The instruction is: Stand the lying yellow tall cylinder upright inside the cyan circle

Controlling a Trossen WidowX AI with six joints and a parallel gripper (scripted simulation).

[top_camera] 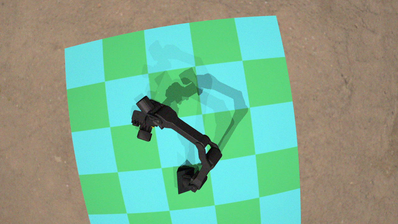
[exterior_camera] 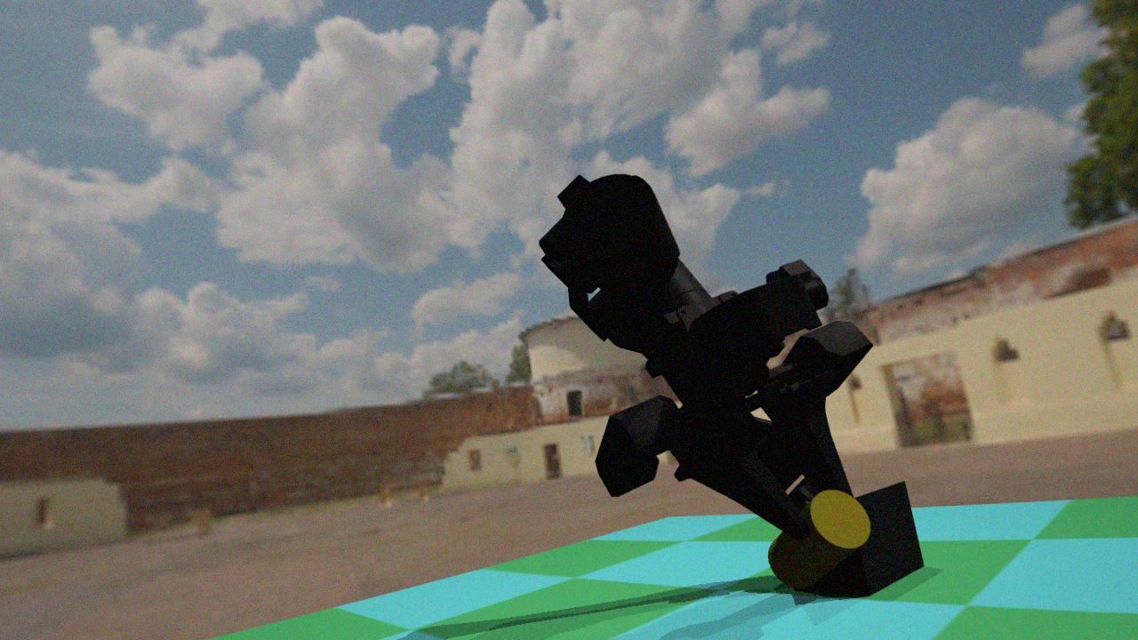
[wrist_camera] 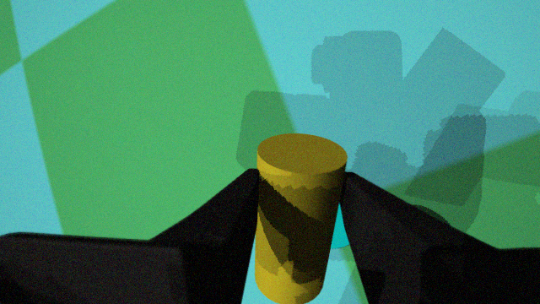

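The cyan circle lies 30 mm to the right of my gripper tip and 120 mm below it. Round my gripper tip: yellow tall cylinder (10 mm behind, 20 mm to the right, 10 mm below).
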